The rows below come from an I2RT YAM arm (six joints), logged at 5 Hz.
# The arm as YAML. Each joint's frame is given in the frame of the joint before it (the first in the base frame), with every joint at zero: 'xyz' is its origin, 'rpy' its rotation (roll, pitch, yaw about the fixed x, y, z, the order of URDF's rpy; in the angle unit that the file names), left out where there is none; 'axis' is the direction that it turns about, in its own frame. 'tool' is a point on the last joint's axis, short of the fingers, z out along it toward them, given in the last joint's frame.
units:
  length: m
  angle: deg
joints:
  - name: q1
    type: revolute
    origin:
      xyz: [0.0, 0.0, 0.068]
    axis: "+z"
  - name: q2
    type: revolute
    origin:
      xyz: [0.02, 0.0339, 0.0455]
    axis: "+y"
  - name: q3
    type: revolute
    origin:
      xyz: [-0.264, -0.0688, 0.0]
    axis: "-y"
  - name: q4
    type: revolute
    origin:
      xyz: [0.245, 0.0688, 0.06]
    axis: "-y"
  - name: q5
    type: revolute
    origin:
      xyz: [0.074, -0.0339, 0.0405]
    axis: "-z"
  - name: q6
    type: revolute
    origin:
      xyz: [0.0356, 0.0, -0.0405]
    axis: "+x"
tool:
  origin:
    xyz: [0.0, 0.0, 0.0]
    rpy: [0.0, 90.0, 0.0]
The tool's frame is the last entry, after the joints.
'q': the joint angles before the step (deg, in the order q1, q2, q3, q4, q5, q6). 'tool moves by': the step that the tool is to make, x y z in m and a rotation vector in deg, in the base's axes. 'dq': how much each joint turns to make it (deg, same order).
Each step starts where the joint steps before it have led.
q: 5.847 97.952 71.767 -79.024 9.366 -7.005
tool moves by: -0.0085 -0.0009 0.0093 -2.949 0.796 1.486
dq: 0.393 -1.812 -0.098 -2.763 3.038 -0.284
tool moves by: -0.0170 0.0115 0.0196 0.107 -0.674 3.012
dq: 3.040 -4.295 -0.027 -3.591 -0.022 0.024
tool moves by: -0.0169 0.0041 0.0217 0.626 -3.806 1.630
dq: 1.665 -5.383 0.034 -1.570 0.042 0.047
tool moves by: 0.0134 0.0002 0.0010 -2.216 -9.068 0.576
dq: 0.005 -0.622 -0.012 7.891 3.935 -0.061
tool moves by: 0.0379 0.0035 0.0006 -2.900 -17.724 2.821
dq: -0.066 0.962 -0.013 19.071 5.861 -3.693
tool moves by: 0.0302 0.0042 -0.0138 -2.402 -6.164 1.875
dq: -0.002 4.279 -0.005 11.147 2.755 -3.150
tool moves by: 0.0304 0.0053 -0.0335 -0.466 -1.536 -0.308
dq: -0.014 7.354 0.006 8.775 0.803 -0.015
